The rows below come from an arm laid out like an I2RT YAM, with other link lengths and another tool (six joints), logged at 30 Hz.
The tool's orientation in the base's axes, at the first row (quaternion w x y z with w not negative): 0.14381 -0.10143 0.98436 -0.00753
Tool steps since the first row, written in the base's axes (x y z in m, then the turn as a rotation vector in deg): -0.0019 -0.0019 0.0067 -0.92 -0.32 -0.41; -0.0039 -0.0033 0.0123 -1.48 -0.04 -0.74; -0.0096 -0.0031 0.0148 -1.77 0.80 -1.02; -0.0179 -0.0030 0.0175 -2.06 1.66 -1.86; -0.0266 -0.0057 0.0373 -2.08 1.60 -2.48; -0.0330 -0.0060 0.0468 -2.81 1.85 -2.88; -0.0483 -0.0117 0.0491 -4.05 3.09 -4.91; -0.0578 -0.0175 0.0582 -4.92 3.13 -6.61
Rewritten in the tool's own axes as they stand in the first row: 0.0003 -0.0018 -0.0070 1.04 -0.11 0.13; 0.0009 -0.0030 -0.0129 1.60 0.29 0.29; 0.0055 -0.0018 -0.0170 1.79 1.18 0.49; 0.0125 -0.0002 -0.0219 2.12 2.11 1.22; 0.0156 -0.0020 -0.0434 2.33 2.09 1.81; 0.0190 -0.0014 -0.0543 3.07 2.49 1.99; 0.0338 -0.0041 -0.0610 4.56 4.04 3.60; 0.0414 -0.0083 -0.0725 5.84 4.33 4.98
